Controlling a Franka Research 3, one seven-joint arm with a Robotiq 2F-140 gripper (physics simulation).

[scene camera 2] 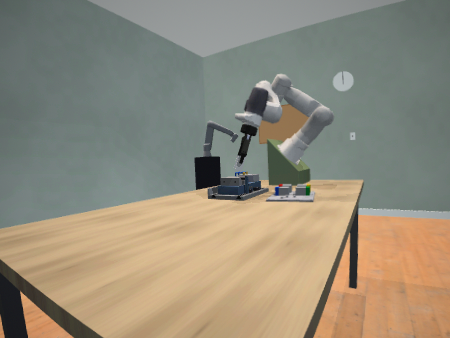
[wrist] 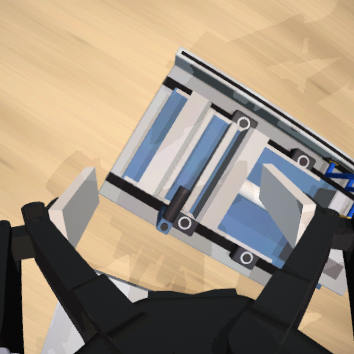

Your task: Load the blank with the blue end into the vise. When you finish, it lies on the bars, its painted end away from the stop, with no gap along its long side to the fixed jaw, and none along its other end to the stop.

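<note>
The blank with the blue end [scene camera 2: 283, 191] lies on the light grey tray [scene camera 2: 280, 199], right of the vise in the scene view. It does not show in the wrist view. The blue-grey vise [scene camera 2: 231, 190] [wrist: 295, 175] stands on the table, with one pale jaw [wrist: 170, 142] at left in the wrist view and another pale jaw [wrist: 232, 187] by the white screw. Thin bars run between them. A dark cylinder on a blue bracket [wrist: 175, 205] sits at their near end. No blank shows between the jaws. My gripper [scene camera 2: 238, 164] [wrist: 179, 182] is open and empty, above the vise.
Blanks with green [scene camera 2: 308, 190] and red ends share the tray, whose pale corner [wrist: 65, 322] shows at lower left in the wrist view. A blue frame-like part [wrist: 341, 175] stands at the vise's far right. A grey arm on a black pedestal [scene camera 2: 207, 172] stands behind the table.
</note>
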